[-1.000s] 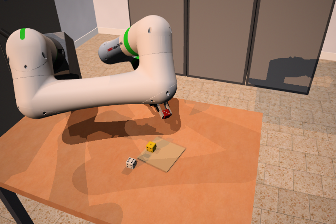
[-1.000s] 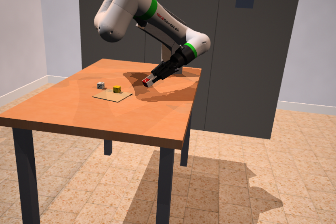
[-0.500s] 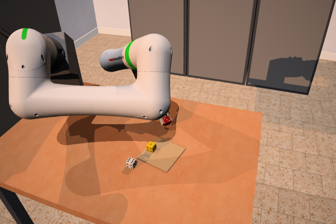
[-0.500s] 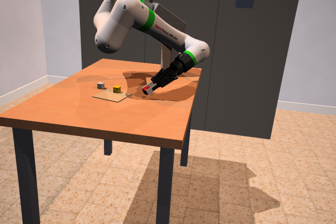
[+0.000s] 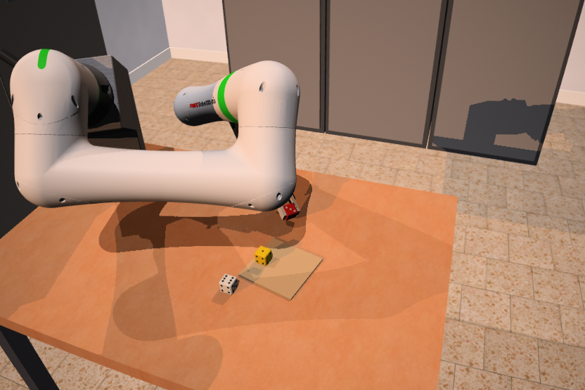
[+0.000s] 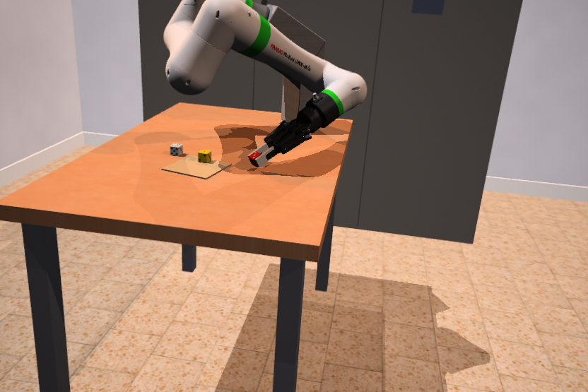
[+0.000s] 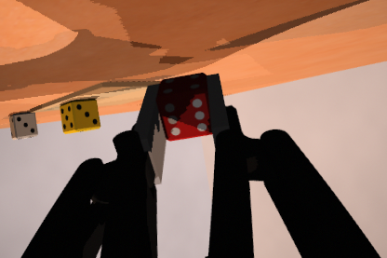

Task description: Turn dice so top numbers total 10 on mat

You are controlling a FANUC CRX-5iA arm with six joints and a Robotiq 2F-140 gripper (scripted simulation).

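Now: the red die 10 mm to the right of my hand, 10 mm below it and 10 mm ahead of it. Also, from my hand: white die 260 mm to the right, 70 mm behind, 30 mm below; then yellow die 170 mm to the right, 20 mm below, 20 mm behind; then tan mat 180 mm to the right, 40 mm below, 30 mm ahead.
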